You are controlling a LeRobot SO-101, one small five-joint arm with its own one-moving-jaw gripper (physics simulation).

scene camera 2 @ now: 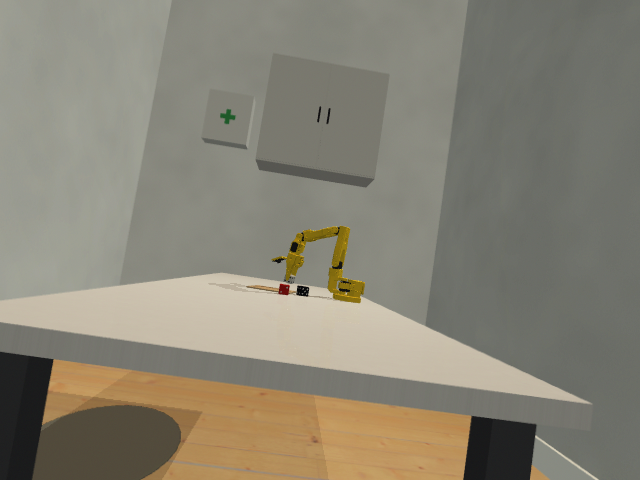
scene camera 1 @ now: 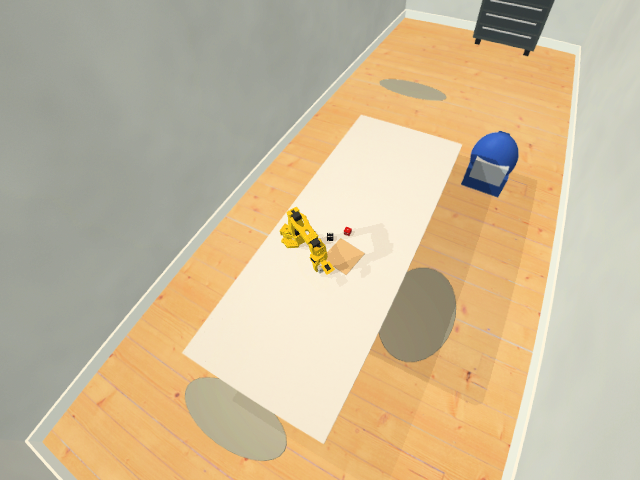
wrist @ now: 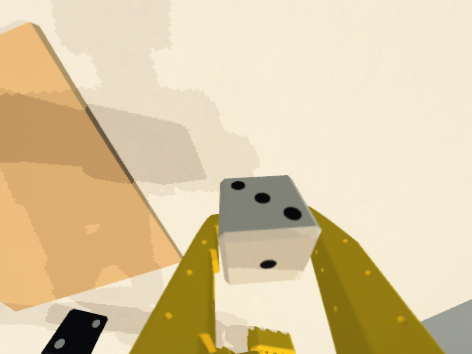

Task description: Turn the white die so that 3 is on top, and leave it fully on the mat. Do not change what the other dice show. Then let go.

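Note:
The white die is held between the two jaw tips of my gripper, which is shut on it. In the wrist view its face with three pips and its face with one pip show. In scene camera 2 the die hangs a little above the table. The orange-tan mat lies flat, left of the jaws in the wrist view, with a strip of table between it and the die. The black die and the red die rest on the table near the mat.
The white table carries the arm, the dice and the mat. The yellow arm stands at the table's long edge. A blue chair-like object stands on the floor beyond the opposite edge.

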